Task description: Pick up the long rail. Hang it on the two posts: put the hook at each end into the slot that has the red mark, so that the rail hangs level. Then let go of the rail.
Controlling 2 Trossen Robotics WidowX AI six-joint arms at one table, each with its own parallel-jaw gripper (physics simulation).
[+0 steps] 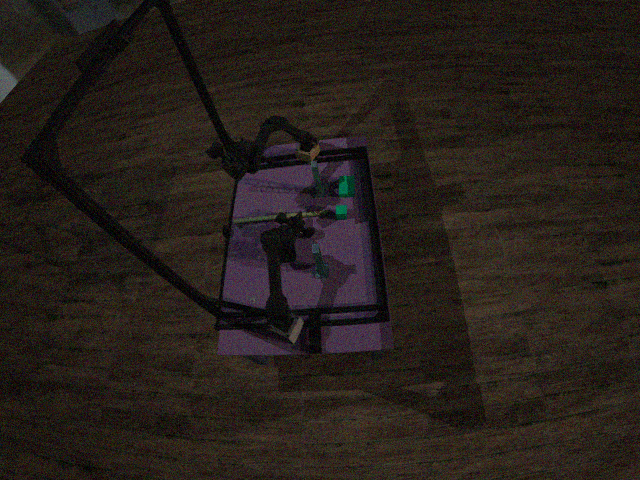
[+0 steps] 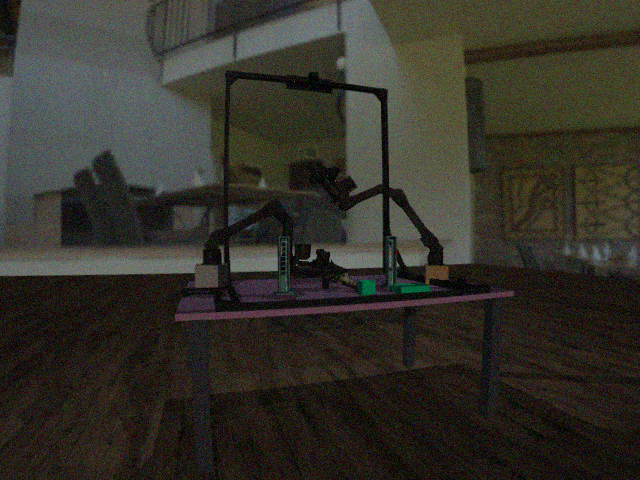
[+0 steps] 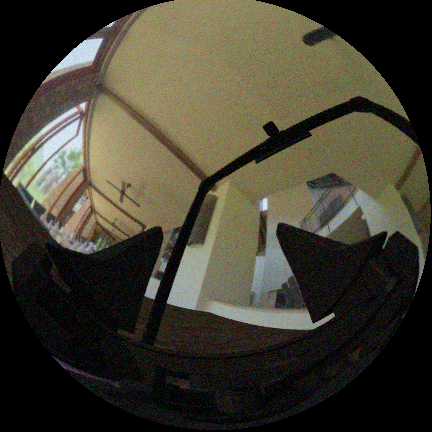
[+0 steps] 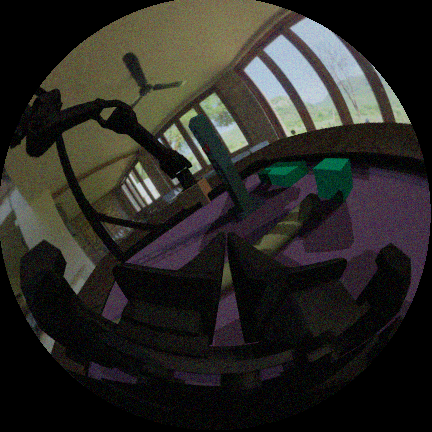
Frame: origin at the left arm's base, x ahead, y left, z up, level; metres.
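Where they show: left gripper, fingertip midpoint: (image 1: 213, 157) (image 2: 312, 161) (image 3: 220, 230); right gripper, fingertip midpoint: (image 1: 300, 211) (image 2: 346, 270) (image 4: 225, 236); left arm's base at its link origin: (image 1: 306, 147) (image 2: 435, 265) (image 4: 190, 185); right arm's base at its link origin: (image 1: 283, 322) (image 2: 211, 264).
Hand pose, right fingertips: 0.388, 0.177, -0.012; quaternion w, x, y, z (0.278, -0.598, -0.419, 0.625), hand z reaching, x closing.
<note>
Each offset is from my right fingertips to the top centre of the thing, as dx, dy, dz. "*": to the spot under its first point.
The long pale rail @(+0.037, -0.102, -0.024) (image 1: 256, 218) (image 2: 347, 281) (image 4: 282, 231) lies flat on the purple table (image 1: 347, 338) (image 2: 328, 310), with one end against a green block @(-0.095, +0.168, -0.020) (image 1: 341, 211) (image 4: 332, 177). My right gripper (image 1: 300, 222) (image 2: 325, 281) (image 4: 225, 236) is down at the rail's middle. Its fingertips meet, and the rail shows behind them. Two green slotted posts @(-0.185, -0.002, +0.144) (image 1: 314, 173) @(+0.210, +0.212, +0.144) (image 1: 318, 262) (image 2: 284, 264) (image 2: 390, 262) stand upright; a red mark @(* -0.196, -0.015, +0.080) (image 4: 206, 148) shows on one. My left gripper (image 1: 218, 152) (image 2: 318, 173) (image 3: 220, 230) is open and empty, raised high and facing the ceiling.
A second green block @(-0.260, +0.120, -0.040) (image 1: 347, 187) (image 2: 410, 288) (image 4: 284, 172) lies flat by the far post. A black frame (image 1: 377, 238) (image 2: 228, 143) runs round the table and arches overhead. The arm bases (image 1: 294, 329) (image 1: 310, 152) sit at the table's two ends.
</note>
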